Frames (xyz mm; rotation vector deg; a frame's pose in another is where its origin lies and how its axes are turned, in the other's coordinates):
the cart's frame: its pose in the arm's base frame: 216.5 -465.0 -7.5 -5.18 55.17 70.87
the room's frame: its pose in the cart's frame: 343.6 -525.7 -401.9 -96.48 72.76 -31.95
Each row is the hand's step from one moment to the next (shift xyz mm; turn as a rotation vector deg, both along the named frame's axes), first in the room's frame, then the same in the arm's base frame.
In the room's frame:
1: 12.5 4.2 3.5 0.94 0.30 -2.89
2: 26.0 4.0 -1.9 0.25 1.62 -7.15
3: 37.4 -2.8 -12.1 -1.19 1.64 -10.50
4: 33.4 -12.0 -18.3 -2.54 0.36 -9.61
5: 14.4 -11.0 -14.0 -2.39 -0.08 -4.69
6: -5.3 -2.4 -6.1 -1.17 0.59 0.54
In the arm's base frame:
1: 4.3 -3.9 -12.4 2.19 -1.82 1.10
2: 16.5 -8.5 -18.7 3.65 -4.92 4.03
3: 33.2 -9.5 -19.0 4.67 -6.34 7.23
4: 38.4 -4.0 -10.0 3.84 -4.59 7.94
5: 22.9 0.3 0.9 1.23 -1.84 4.78
6: 1.2 -0.1 8.3 -1.37 -0.05 0.38

